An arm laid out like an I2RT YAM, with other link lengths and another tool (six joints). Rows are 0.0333 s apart.
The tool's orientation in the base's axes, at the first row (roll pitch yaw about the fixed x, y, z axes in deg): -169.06 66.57 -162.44
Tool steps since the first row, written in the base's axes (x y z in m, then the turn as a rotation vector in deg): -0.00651 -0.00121 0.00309 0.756 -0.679 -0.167; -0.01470 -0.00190 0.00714 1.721 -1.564 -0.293; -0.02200 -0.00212 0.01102 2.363 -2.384 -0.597; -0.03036 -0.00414 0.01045 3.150 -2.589 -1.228; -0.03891 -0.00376 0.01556 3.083 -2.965 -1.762; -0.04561 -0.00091 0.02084 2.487 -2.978 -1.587; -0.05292 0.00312 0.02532 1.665 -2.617 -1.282
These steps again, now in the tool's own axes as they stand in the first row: -0.00022 -0.00058 -0.00728 -0.052 -0.757 0.696; -0.00075 -0.00050 -0.01643 -0.196 -1.748 1.549; -0.00152 -0.00006 -0.02465 -0.062 -2.619 2.181; 0.00242 -0.00093 -0.03227 0.243 -2.877 3.130; 0.00092 0.00017 -0.04206 0.804 -3.200 3.243; -0.00172 0.00347 -0.05000 0.871 -3.148 2.627; -0.00354 0.00806 -0.05808 0.859 -2.707 1.788
